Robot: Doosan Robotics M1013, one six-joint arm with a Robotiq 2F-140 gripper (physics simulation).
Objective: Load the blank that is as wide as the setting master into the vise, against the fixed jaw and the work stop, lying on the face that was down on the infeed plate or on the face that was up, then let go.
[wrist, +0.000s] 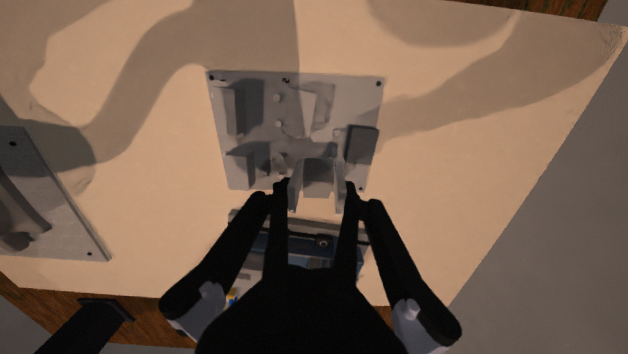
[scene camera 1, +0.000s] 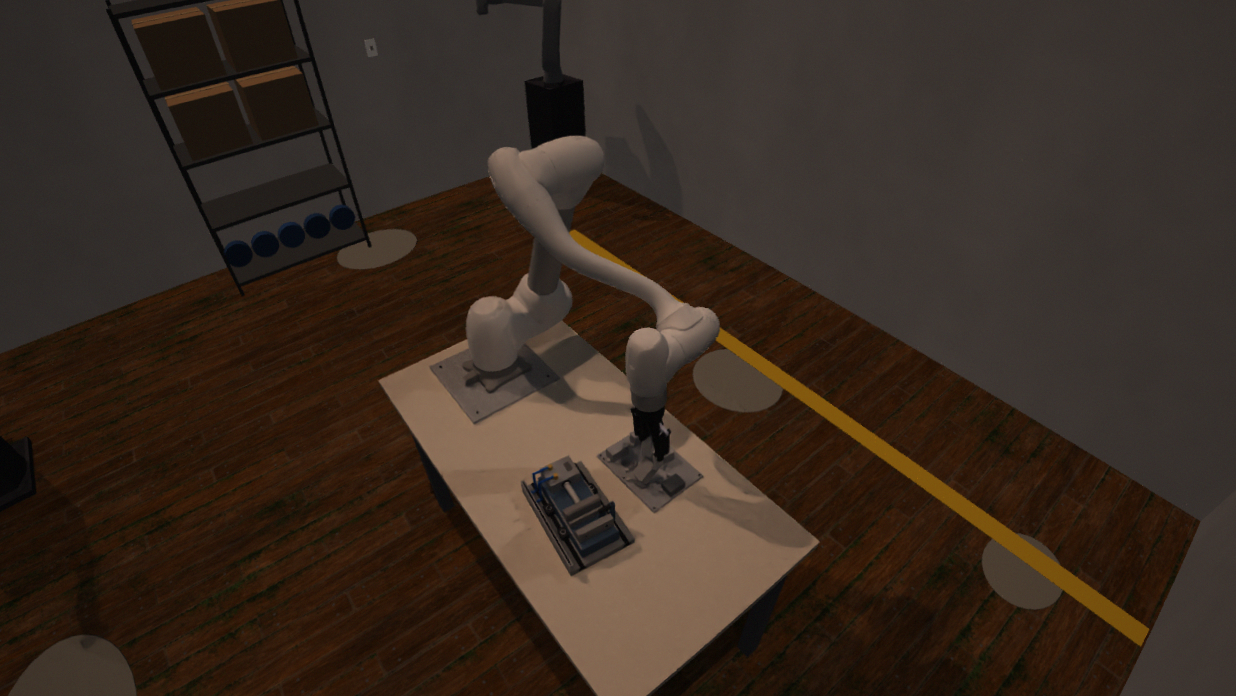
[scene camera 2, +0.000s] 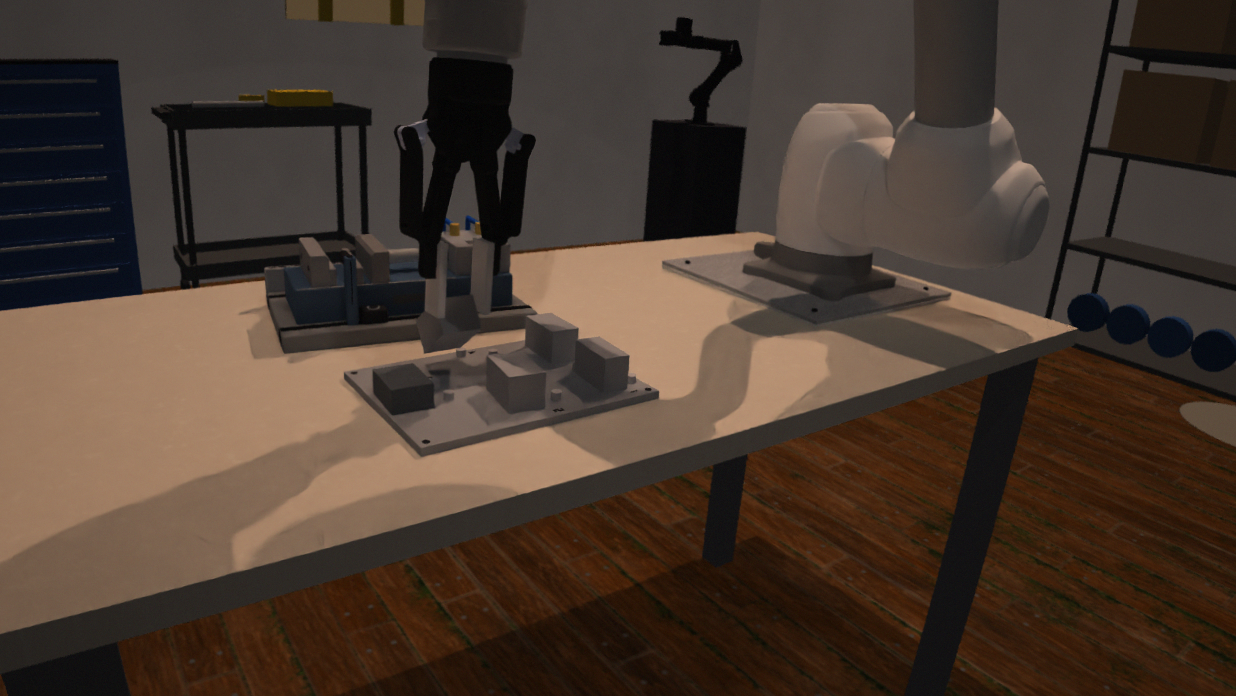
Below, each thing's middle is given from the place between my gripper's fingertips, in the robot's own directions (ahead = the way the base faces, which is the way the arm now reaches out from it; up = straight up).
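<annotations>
There is the infeed plate point(scene camera 2: 474, 416), which I see 30 mm behind my hand, 20 mm to the left of it and 70 mm below it. Then there is the setting master point(scene camera 2: 404, 388): from my hand it is 20 mm to the left and 70 mm ahead, and it sits 60 mm below.
</annotations>
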